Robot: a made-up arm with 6 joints.
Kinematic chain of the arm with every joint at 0, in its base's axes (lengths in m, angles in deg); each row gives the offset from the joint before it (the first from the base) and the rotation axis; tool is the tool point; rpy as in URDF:
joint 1: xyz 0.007 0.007 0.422 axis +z
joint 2: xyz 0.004 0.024 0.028 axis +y
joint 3: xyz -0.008 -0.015 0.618 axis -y
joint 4: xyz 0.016 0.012 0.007 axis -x
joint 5: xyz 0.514 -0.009 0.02 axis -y
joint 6: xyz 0 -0.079 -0.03 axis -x
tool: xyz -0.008 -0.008 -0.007 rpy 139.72 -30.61 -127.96
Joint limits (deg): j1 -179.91..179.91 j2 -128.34..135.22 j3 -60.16..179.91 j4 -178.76..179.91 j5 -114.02..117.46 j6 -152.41..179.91
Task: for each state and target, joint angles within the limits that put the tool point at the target. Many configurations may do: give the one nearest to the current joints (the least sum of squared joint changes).
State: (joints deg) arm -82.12 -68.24 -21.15 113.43 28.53 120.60
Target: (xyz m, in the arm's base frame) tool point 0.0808 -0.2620 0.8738
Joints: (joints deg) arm -86.54 -23.42 -47.94 114.49 30.35 120.89
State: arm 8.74 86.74 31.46 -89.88 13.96 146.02
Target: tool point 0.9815 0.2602 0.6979
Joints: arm 13.28 52.70 46.69 -90.29 13.72 146.34
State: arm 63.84 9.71 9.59 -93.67 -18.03 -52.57
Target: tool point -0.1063 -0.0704 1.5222
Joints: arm 58.85 -23.07 61.77 -101.59 -9.29 -53.15
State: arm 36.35 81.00 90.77 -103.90 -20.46 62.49
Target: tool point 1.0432 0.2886 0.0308
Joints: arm 12.68 110.22 96.05 -101.62 3.13 61.63
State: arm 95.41 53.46 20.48 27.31 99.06 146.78
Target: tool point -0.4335 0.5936 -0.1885
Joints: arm 130.42 99.74 15.50 29.88 99.84 147.42
